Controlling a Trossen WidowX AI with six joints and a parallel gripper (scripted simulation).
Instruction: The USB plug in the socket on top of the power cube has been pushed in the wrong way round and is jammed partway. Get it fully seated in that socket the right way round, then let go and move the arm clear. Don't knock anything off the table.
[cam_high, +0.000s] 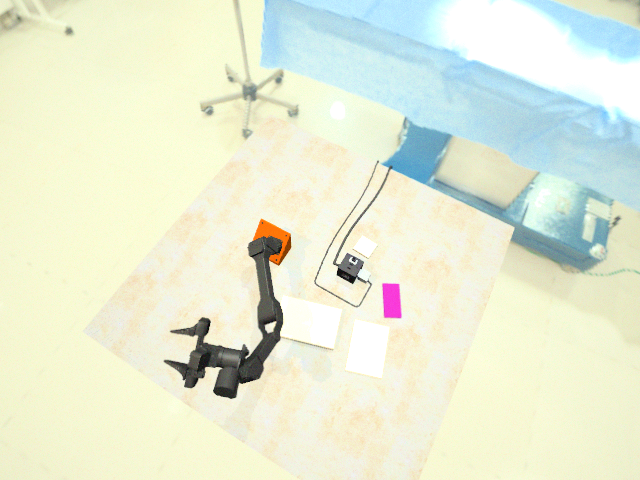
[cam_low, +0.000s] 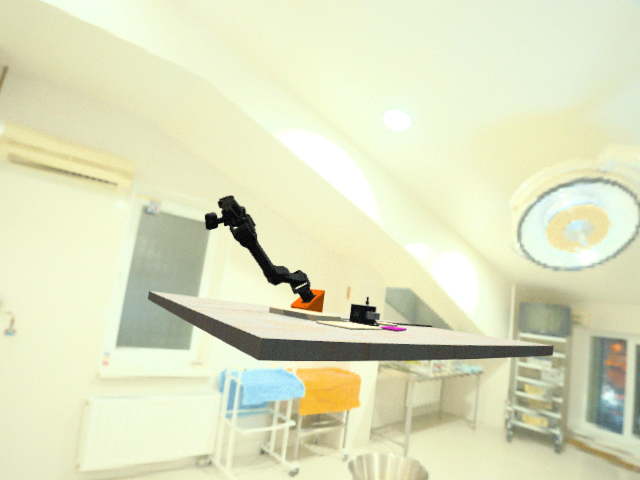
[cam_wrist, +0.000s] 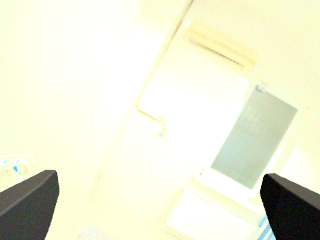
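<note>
The USB plug lies 350 mm ahead of my gripper tip, 590 mm to the left of it and 270 mm below it. The rest, counted from my gripper tip: magenta card 550 mm ahead, 540 mm to the left, 360 mm below.
</note>
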